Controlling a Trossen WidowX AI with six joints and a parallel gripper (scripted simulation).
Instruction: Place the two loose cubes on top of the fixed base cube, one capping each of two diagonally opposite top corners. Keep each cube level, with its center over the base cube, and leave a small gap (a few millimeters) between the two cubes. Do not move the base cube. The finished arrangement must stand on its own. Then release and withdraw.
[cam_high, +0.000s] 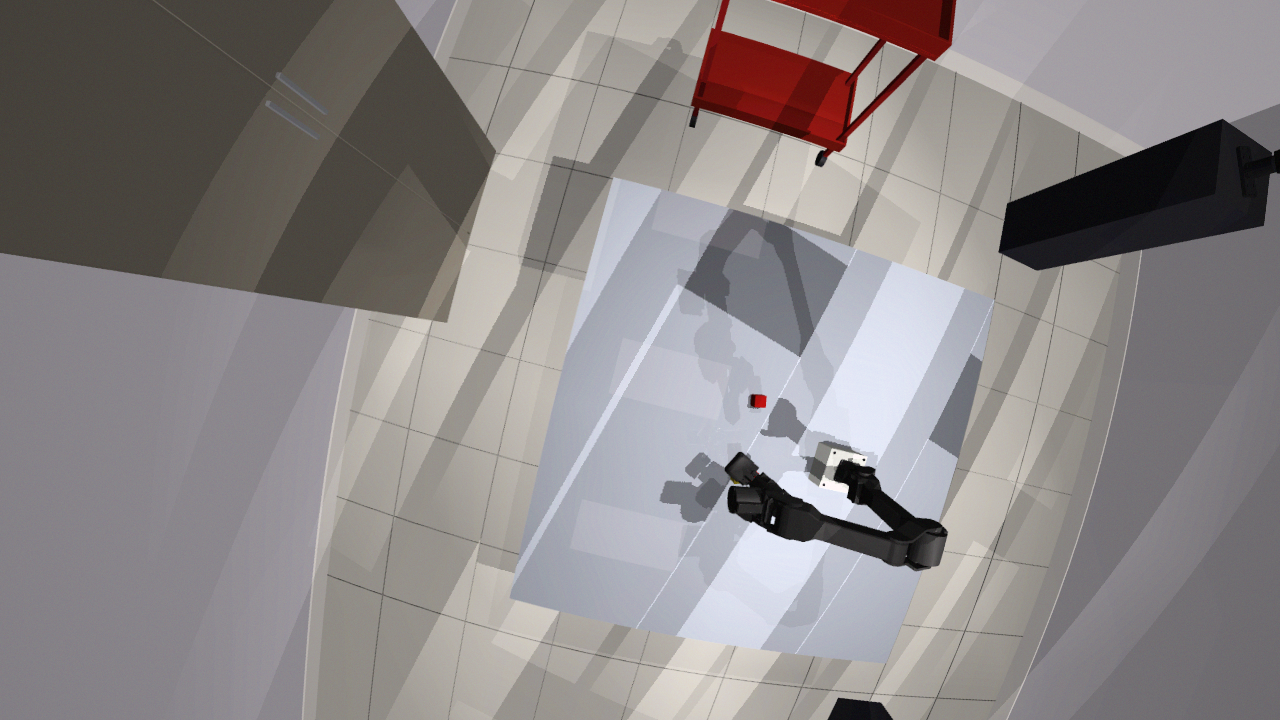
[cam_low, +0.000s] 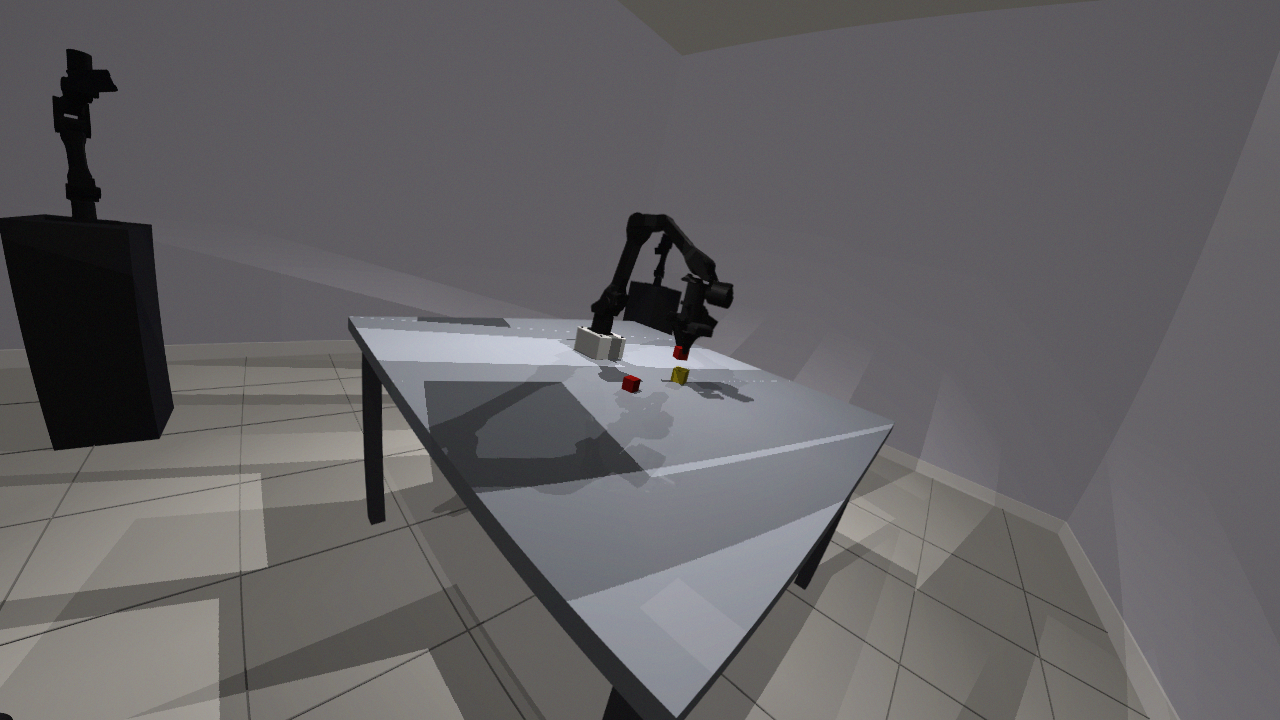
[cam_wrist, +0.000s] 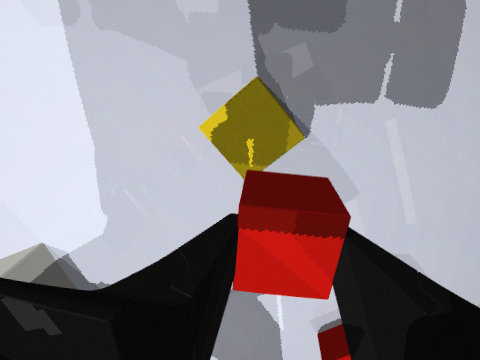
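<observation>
The yellow cube lies 80 mm below my gripper tip, 30 mm to the left of it and 10 mm behind it.
</observation>
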